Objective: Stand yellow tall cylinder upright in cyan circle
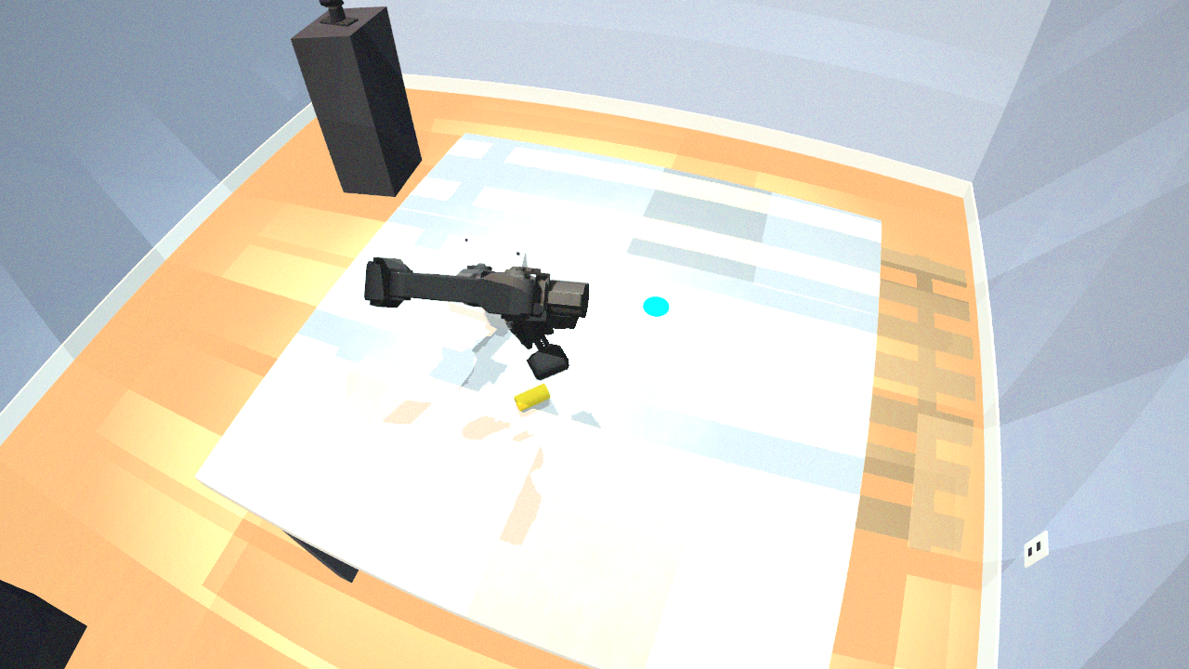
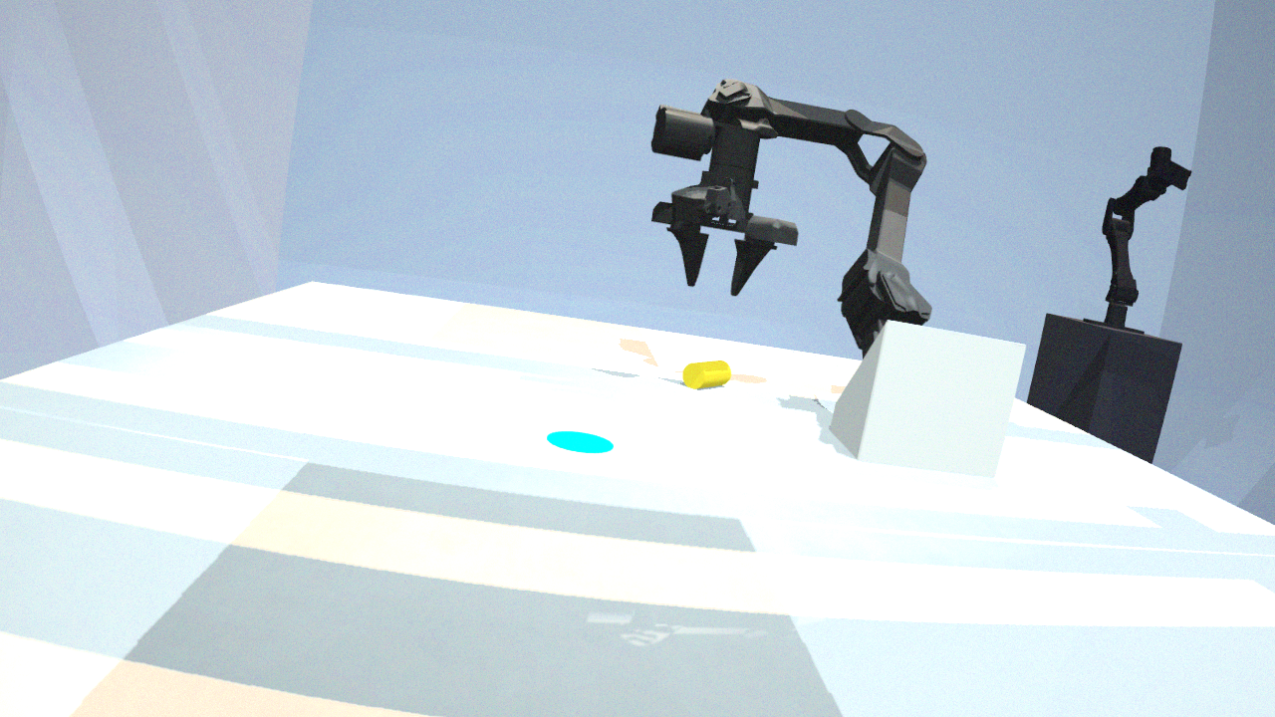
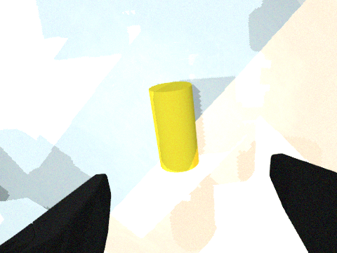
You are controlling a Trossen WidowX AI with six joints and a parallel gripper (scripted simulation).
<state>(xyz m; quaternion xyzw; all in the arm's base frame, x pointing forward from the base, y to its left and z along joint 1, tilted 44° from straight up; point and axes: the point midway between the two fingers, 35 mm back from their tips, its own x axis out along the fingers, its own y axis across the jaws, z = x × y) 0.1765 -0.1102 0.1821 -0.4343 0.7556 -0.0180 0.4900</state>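
The yellow tall cylinder is 110 mm below my gripper tip, 20 mm behind it and 10 mm to the right of it. The rest, counted from my gripper tip: cyan circle 290 mm to the left, 180 mm ahead, 120 mm below.
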